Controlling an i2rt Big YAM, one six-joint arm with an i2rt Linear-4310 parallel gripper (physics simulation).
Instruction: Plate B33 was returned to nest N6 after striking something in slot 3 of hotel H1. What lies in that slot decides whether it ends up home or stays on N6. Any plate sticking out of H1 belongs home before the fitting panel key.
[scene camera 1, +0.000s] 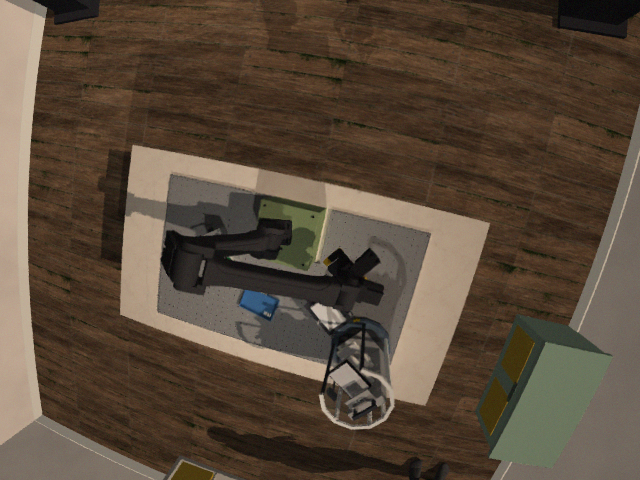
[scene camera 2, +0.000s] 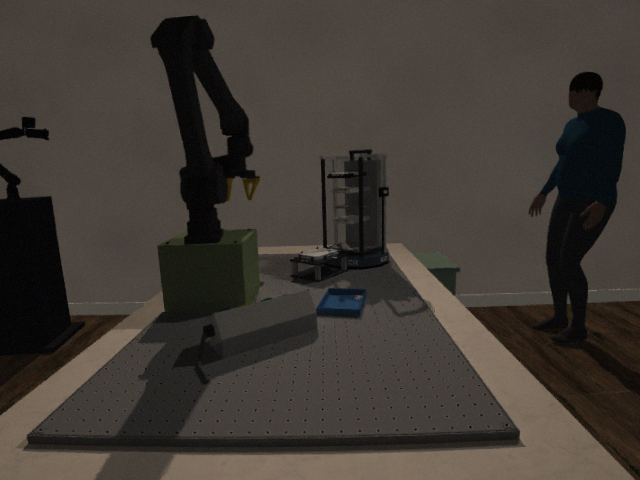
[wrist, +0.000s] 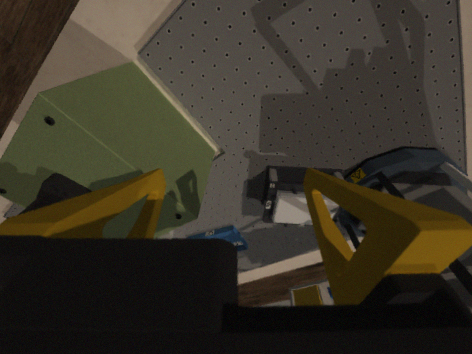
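Observation:
The tall clear round hotel stands at the far end of the board. A pale plate on a dark carrier shows high in it. Slot labels and what lies in slot 3 cannot be made out. Beside its base, a white plate lies on a low black nest stand; its label is not legible. My gripper is open and empty, high above the board near the green block. A grey wedge-shaped housing shows from behind; any keys are hidden.
The green block carries the arm's base. A blue tray lies on the perforated board between the housing and the nest. A person stands right of the table; a green cabinet stands beyond it.

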